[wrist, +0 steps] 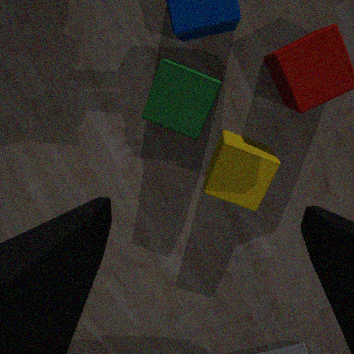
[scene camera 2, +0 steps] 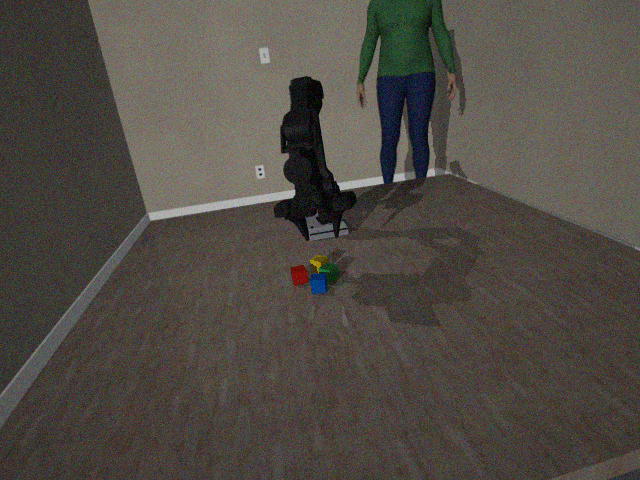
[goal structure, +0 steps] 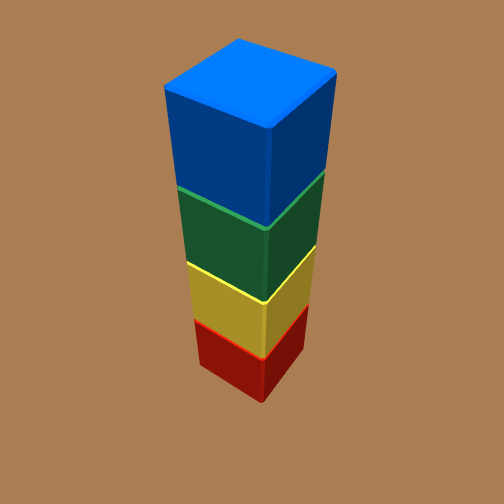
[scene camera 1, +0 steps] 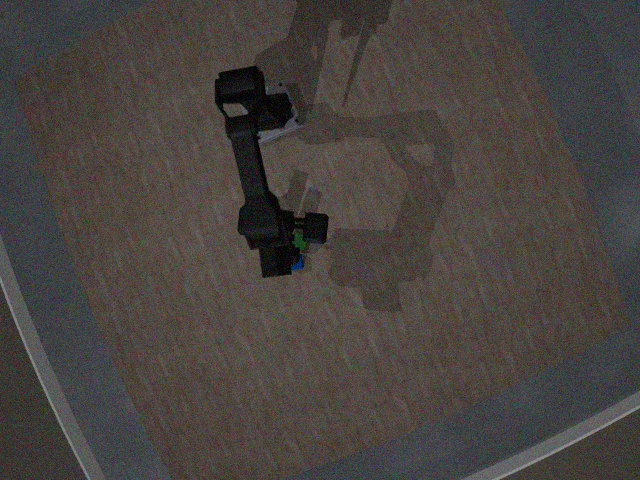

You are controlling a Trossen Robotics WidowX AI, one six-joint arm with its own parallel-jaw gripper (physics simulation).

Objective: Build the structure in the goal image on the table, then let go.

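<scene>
A red cube (scene camera 2: pixel 298 275) (wrist: pixel 315 70), a yellow cube (scene camera 2: pixel 317 262) (wrist: pixel 242 172), a green cube (scene camera 1: pixel 299 239) (scene camera 2: pixel 330 272) (wrist: pixel 181 98) and a blue cube (scene camera 1: pixel 297 264) (scene camera 2: pixel 318 284) (wrist: pixel 204 17) rest apart on the wooden surface. In the wrist view, yellow is nearest the fingers, green is above and left of it, red is at the upper right, and blue is cut off by the top edge. My gripper (scene camera 2: pixel 322 238) (wrist: pixel 208 213) is open and empty, above the surface on the base side of the cubes. In scene camera 1, the arm hides red and yellow.
The arm's pale base plate (scene camera 1: pixel 279 134) (scene camera 2: pixel 328 234) (wrist: pixel 287 349) is close behind the cubes. A person in a green top (scene camera 2: pixel 405 38) stands by the back wall (scene camera 2: pixel 206 113). Shadows of the arm and fingers cross the surface and the cubes.
</scene>
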